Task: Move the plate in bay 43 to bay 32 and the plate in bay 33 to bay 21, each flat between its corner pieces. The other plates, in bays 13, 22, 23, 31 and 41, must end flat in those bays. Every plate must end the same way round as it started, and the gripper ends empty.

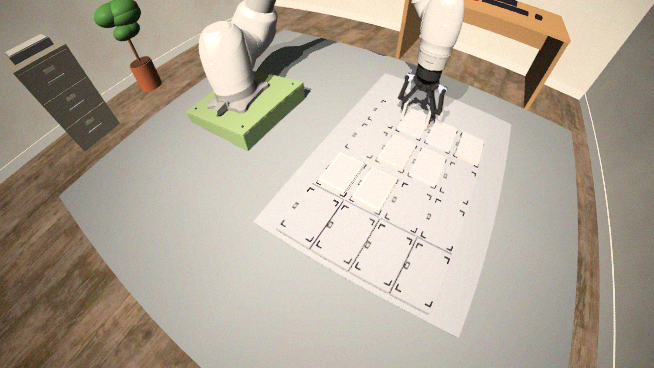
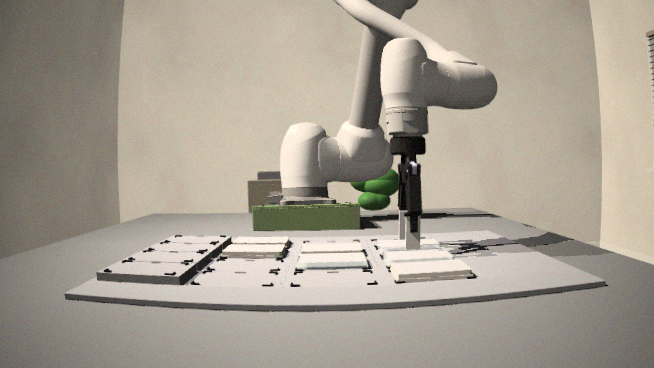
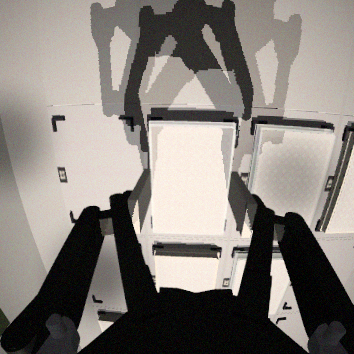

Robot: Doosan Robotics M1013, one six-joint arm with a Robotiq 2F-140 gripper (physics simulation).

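Pixels of known places: gripper, fingertip midpoint: point(image 1: 414, 122) point(image 2: 409, 245) point(image 3: 189, 182); arm's base at its link origin: point(image 1: 238, 96) point(image 2: 305, 204).
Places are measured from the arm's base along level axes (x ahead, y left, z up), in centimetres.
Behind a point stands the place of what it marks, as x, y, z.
My gripper point(image 1: 416, 116) {63.1, 13.3, -4.0} point(image 2: 407, 242) {63.1, 13.3, -4.0} point(image 3: 189, 182) {63.1, 13.3, -4.0} points down, low at bay 21, shut on a pale plate point(image 1: 414, 126) {63.4, 10.2, -3.4} point(image 2: 389, 244) {63.7, 8.7, -3.4} point(image 3: 192, 165) {63.7, 15.3, -3.4} by its long sides. That plate looks level between the corner pieces; whether it touches the bay floor is unclear. A plate point(image 1: 428, 166) {70.6, -5.7, -3.8} point(image 2: 332, 261) {73.8, -5.5, -3.9} lies flat in bay 32. Plates lie flat in bay 31 point(image 1: 442, 137) {73.8, 9.4, -3.8} point(image 3: 292, 170) {74.1, 13.1, -3.8}, bay 41 point(image 1: 470, 148) {84.1, 8.4, -3.8} point(image 2: 432, 271) {87.4, 8.2, -3.9}, bay 22 point(image 1: 397, 150) {60.0, -3.0, -3.8} point(image 3: 187, 272) {61.0, 0.4, -3.8}, bay 13 point(image 1: 341, 172) {46.6, -17.7, -3.8} and bay 23 point(image 1: 376, 189) {57.6, -19.7, -3.8}. Bays 33 and 43 hold no plate.
The pale board point(image 1: 480, 295) point(image 2: 350, 302) carries a raised front row point(image 2: 145, 279) {80.6, -38.3, -4.6} of four bays with dark corner pieces. The arm's green base block point(image 1: 270, 112) {17.2, -5.2, 0.4} point(image 2: 306, 218) {17.9, -2.2, -2.6} stands beside the board. A wooden desk point(image 1: 555, 30) stands beyond it.
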